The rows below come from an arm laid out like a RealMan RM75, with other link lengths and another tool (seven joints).
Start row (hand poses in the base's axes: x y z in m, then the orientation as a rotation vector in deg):
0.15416 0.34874 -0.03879 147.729 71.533 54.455
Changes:
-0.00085 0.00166 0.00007 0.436 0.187 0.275
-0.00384 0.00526 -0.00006 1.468 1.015 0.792
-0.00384 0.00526 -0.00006 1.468 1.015 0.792
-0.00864 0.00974 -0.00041 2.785 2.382 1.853
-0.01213 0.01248 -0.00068 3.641 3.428 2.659
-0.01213 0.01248 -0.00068 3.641 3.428 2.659
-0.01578 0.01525 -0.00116 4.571 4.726 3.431
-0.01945 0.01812 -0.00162 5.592 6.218 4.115
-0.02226 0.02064 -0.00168 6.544 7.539 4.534
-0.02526 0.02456 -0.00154 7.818 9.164 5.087
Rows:
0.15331 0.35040 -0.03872 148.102 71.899 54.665
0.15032 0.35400 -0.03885 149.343 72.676 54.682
0.15032 0.35400 -0.03885 149.343 72.676 54.682
0.14552 0.35848 -0.03920 151.013 74.322 54.393
0.14203 0.36122 -0.03947 152.172 75.606 54.022
0.14203 0.36122 -0.03947 152.172 75.606 54.022
0.13838 0.36399 -0.03995 153.595 76.899 53.386
0.13471 0.36686 -0.04041 -152.570 -76.745 -51.635
0.13190 0.36938 -0.04047 -151.606 -76.244 -50.056
0.12890 0.37330 -0.04033 -150.299 -75.575 -48.177

